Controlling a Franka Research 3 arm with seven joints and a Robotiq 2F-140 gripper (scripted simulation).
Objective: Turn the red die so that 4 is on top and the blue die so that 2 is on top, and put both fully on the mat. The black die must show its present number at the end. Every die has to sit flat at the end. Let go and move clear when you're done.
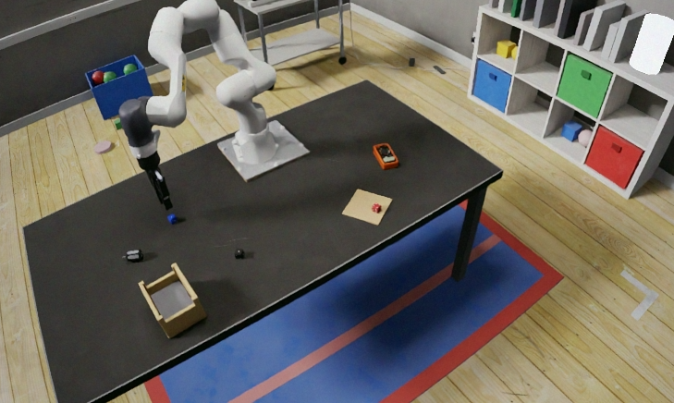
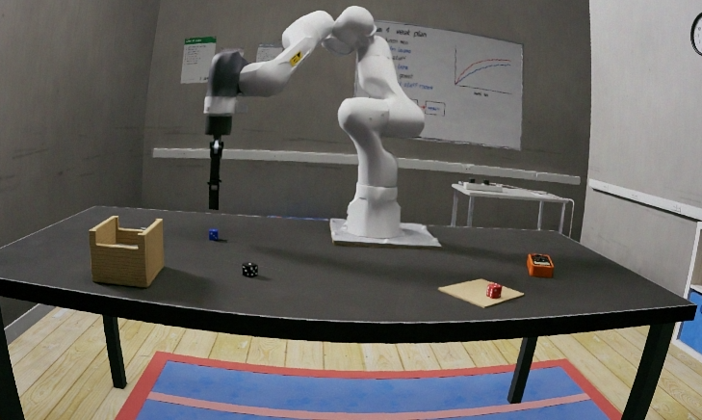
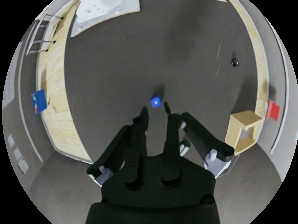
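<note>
Right now the blue die is 11 cm below my hand. The rest, counted from my hand: dark object: 9 cm ahead, 19 cm to the right, 10 cm below; black die: 30 cm ahead, 15 cm to the left, 11 cm below; wooden box: 39 cm ahead, 11 cm to the right, 7 cm below.
</note>
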